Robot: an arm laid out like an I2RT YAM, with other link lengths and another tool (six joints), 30 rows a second.
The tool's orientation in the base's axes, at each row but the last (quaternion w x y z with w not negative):
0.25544 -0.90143 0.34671 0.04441
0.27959 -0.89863 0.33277 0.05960
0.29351 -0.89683 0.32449 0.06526
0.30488 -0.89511 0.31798 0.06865
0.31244 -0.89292 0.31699 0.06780
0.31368 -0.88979 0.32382 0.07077
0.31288 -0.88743 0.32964 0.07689
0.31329 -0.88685 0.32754 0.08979
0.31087 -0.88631 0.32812 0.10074
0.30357 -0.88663 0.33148 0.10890
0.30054 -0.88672 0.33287 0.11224
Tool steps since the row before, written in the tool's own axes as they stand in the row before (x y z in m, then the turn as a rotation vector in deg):
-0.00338 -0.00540 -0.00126 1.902 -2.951 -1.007
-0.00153 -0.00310 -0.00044 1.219 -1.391 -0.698
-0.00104 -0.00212 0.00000 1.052 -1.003 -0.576
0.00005 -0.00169 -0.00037 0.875 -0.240 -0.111
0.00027 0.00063 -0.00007 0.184 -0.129 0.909
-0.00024 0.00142 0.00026 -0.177 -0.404 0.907
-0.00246 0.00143 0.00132 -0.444 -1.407 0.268
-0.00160 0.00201 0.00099 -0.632 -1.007 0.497
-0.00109 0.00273 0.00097 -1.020 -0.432 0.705
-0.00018 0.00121 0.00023 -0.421 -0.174 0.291
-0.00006 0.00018 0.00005 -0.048 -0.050 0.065
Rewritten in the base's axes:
0.00082 0.00481 0.00428 3.251 0.216 1.651
0.00074 0.00255 0.00225 1.764 -0.201 0.870
0.00050 0.00187 0.00135 1.401 -0.281 0.634
0.00105 0.00079 0.00113 0.829 -0.380 -0.067
-0.00018 -0.00056 -0.00035 0.294 0.528 -0.715
-0.00105 -0.00056 -0.00085 0.183 0.882 -0.454
-0.00271 0.00128 -0.00092 0.567 1.227 0.650
-0.00247 0.00026 -0.00120 0.178 1.230 0.339
-0.00257 -0.00045 -0.00167 -0.483 1.220 0.045
-0.00093 -0.00049 -0.00068 -0.202 0.501 0.017
-0.00016 -0.00005 -0.00010 -0.003 0.094 -0.010

